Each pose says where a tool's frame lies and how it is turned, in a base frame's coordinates. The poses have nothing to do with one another.
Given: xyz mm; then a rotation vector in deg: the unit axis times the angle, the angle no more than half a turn.
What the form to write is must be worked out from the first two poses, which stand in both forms.
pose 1, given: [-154.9 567.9 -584.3 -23.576 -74.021 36.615]
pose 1, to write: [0.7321 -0.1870 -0.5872 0.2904 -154.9 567.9 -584.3]
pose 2, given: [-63.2 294.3 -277.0 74.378 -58.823 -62.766]
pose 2, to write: [0.5467 0.5477 -0.4331 -0.4622 -63.2 294.3 -277.0]
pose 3, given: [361.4 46.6 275.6 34.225 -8.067 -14.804]
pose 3, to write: [0.9451 0.2932 -0.0691 -0.1268 361.4 46.6 275.6]
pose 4, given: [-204.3 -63.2 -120.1 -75.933 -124.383 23.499]
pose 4, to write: [0.2789 -0.4940 -0.8092 0.1529 -204.3 -63.2 -120.1]
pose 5, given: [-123.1 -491.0 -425.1 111.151 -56.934 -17.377]
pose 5, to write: [0.4533 0.7858 -0.4025 -0.1228 -123.1 -491.0 -425.1]
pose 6, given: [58.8 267.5 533.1 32.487 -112.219 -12.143]
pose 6, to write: [0.5191 0.2364 -0.8166 -0.0884 58.8 267.5 533.1]
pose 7, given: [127.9 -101.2 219.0 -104.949 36.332 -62.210]
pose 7, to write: [0.4439 -0.7388 0.2558 -0.4379 127.9 -101.2 219.0]
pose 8, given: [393.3 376.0 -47.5 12.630 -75.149 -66.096]
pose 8, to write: [0.6369 0.0965 -0.5743 -0.5051 393.3 376.0 -47.5]
